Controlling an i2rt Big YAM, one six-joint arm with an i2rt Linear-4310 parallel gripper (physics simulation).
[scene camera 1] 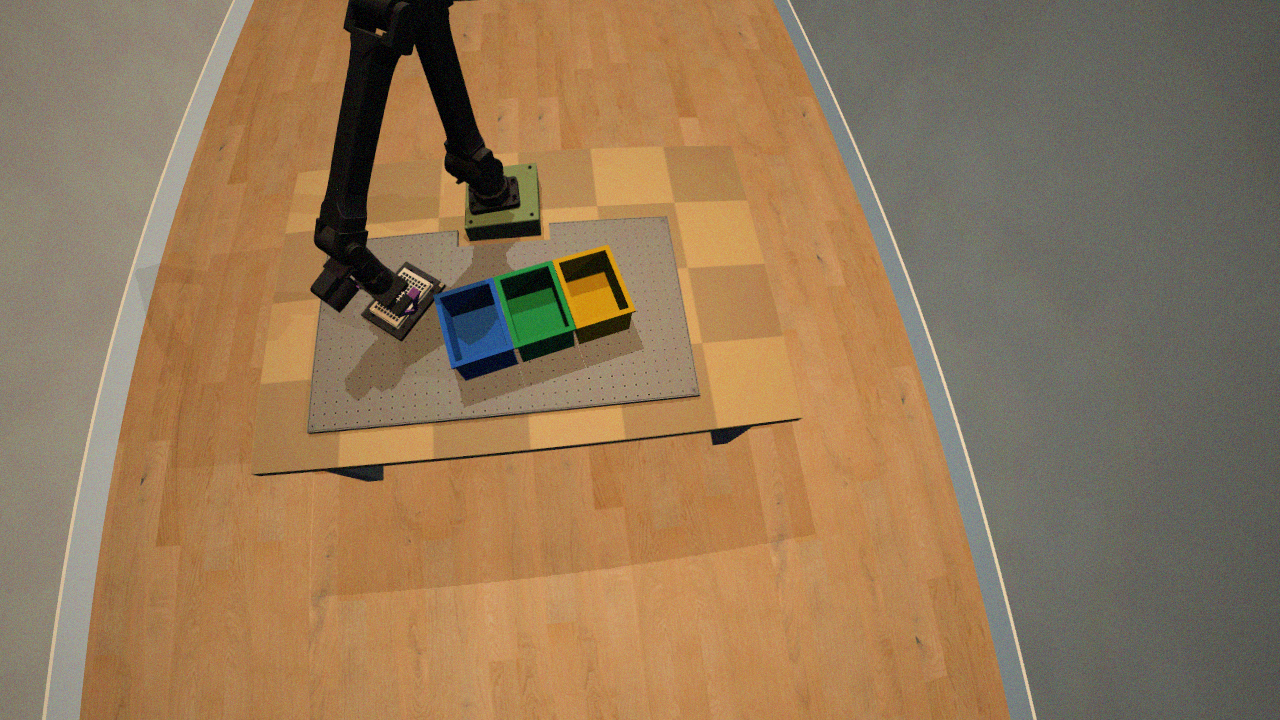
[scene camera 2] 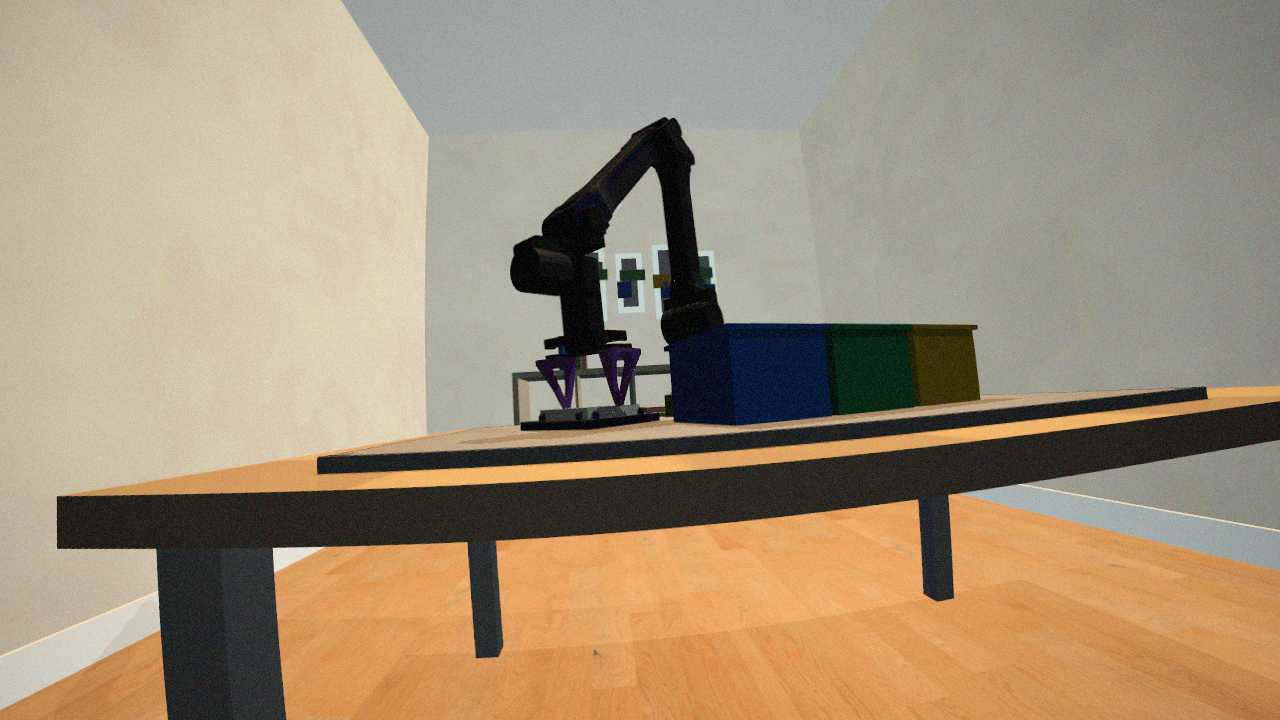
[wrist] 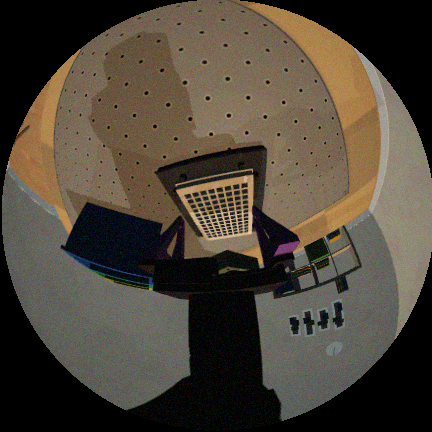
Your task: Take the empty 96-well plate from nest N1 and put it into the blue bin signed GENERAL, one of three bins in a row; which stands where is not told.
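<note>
The white 96-well plate lies flat in the dark nest, left of the bins in scene camera 1. My gripper is open, pointing down, with its purple fingers one on each side of the plate. The tips are about level with its top in scene camera 2; whether they touch it I cannot tell. In scene camera 1 the wrist hides part of the plate. The blue bin is the row's left one there. I can read no sign.
The green bin stands between the blue bin and the yellow bin. All stand on the grey perforated board. The arm's green base block is at the board's back edge.
</note>
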